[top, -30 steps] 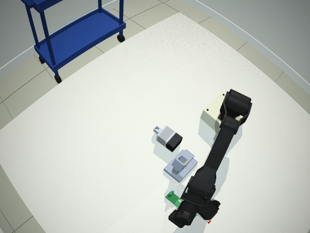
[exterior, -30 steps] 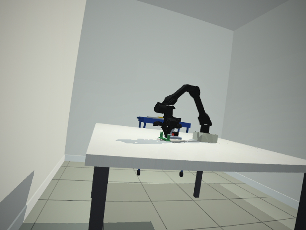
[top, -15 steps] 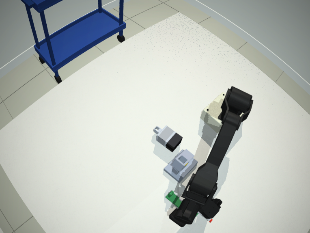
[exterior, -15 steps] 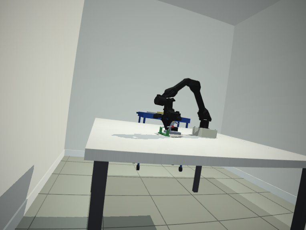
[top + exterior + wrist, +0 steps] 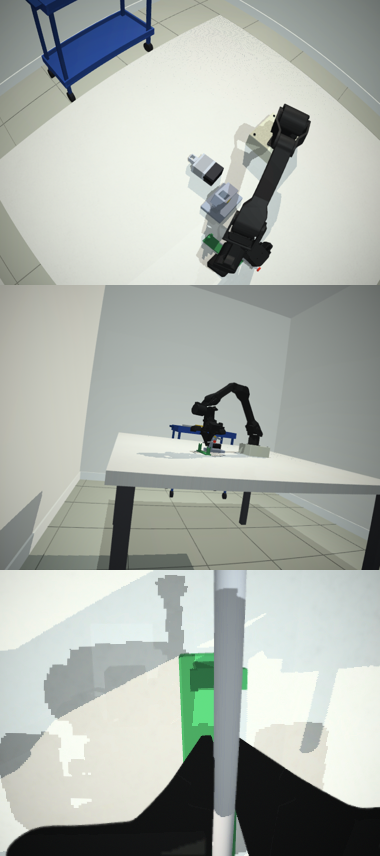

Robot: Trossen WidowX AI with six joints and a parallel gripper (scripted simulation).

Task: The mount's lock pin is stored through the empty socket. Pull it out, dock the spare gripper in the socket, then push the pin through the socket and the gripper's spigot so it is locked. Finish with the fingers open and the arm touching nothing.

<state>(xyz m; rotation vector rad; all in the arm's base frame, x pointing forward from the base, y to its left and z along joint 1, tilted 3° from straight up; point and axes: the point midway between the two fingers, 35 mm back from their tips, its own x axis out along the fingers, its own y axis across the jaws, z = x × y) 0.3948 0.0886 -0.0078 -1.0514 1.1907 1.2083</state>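
The green holder is 30 mm to the right of my gripper tip and 20 mm below it. Round my gripper tip: spare gripper (190 mm behind, 250 mm to the right, 20 mm below); grey mount (120 mm behind, 130 mm to the right, 10 mm above).
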